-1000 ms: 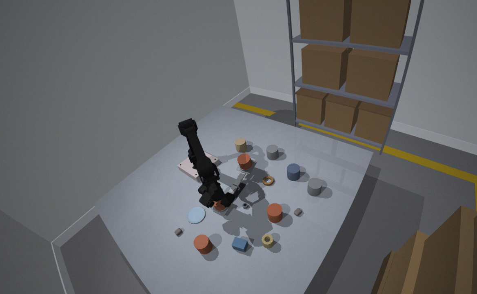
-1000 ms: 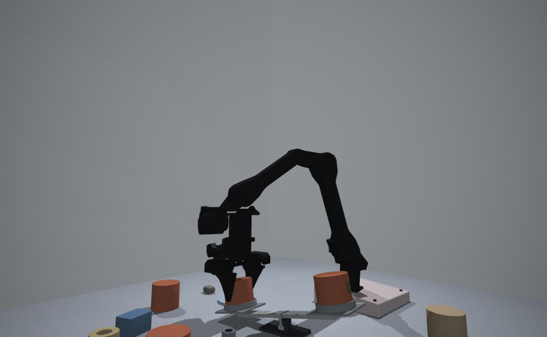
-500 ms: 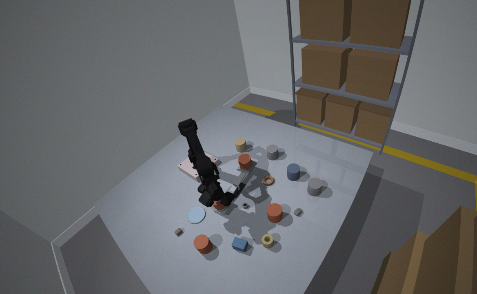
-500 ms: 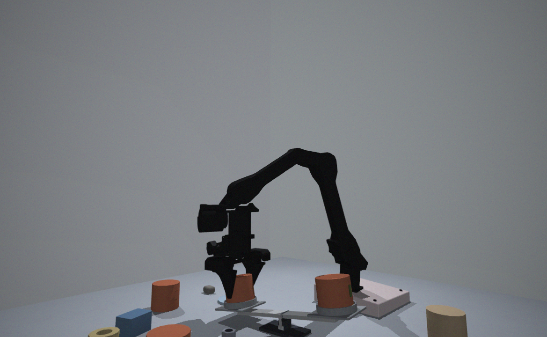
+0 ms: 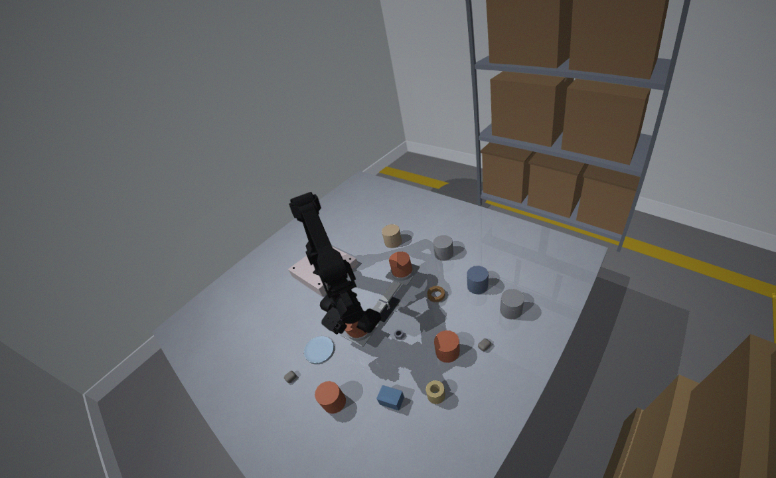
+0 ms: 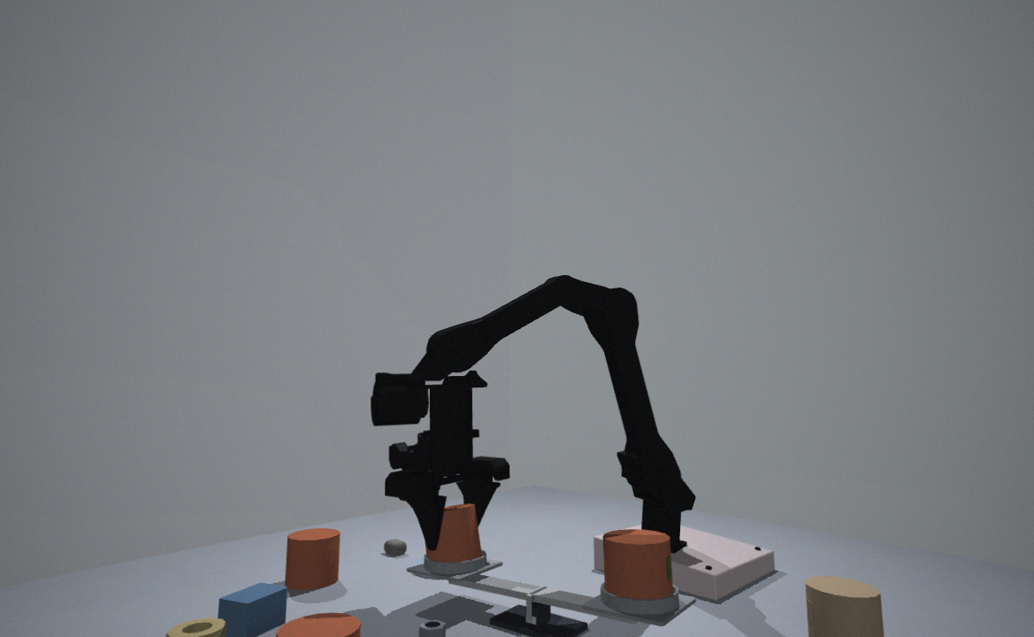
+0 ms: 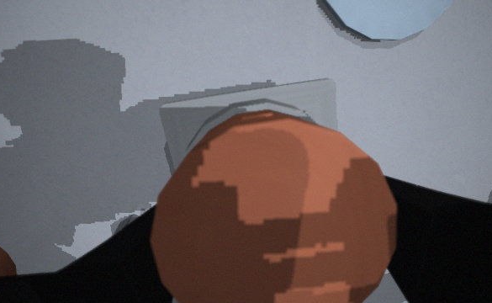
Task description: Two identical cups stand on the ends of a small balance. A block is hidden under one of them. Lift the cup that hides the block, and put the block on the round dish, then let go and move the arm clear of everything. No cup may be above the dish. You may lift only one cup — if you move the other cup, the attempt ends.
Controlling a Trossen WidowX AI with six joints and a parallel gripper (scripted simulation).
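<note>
Now: gripper tip 10 mm above the grey block. From my gripper tip the other things lie so: small balance: 140 mm to the left, 50 mm below, 10 mm ahead; then nut: 110 mm ahead, 60 mm to the left, 60 mm below; then pale blue round dish: 110 mm behind, 90 mm to the right, 70 mm below.
</note>
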